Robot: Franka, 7 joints.
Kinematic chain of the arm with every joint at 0, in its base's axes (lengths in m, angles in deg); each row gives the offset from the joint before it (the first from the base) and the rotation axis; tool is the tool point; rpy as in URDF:
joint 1: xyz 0 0 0.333 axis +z
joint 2: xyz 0 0 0 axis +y
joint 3: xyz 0 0 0.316 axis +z
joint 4: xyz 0.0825 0 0 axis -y
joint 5: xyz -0.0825 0 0.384 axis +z
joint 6: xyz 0 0 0 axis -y
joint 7: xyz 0.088 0 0 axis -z
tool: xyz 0 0 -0.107 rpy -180 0 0
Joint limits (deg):
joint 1: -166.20..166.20
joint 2: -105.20..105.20
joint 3: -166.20..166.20
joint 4: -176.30..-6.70
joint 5: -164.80..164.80
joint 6: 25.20..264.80
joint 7: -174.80..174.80
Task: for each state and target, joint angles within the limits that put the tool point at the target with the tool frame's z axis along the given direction. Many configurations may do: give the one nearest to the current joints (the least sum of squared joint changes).
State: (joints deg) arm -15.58 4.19 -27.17 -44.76 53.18 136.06 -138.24
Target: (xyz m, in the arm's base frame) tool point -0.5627 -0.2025 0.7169 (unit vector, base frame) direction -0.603 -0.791 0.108
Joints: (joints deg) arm -58.94 -28.98 -74.95 -92.91 74.73 172.86 -138.24
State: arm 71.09 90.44 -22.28 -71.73 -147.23 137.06 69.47
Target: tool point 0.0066 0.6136 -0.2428 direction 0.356 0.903 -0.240
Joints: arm 94.28 104.82 -5.39 -48.64 -147.08 129.42 69.47
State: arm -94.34 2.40 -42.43 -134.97 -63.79 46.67 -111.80
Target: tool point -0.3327 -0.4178 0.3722 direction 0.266 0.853 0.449
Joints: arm -91.05 45.64 -36.77 -88.32 -52.08 26.39 -111.80
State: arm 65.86 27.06 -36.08 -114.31 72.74 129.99 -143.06
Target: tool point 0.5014 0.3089 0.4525 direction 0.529 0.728 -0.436
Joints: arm 70.44 5.25 -34.67 -115.47 101.20 162.07 -143.06
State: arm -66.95 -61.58 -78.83 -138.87 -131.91 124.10 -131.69
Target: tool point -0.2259 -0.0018 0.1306 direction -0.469 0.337 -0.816
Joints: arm -100.22 -33.90 -104.11 -175.17 -140.28 126.38 -131.69
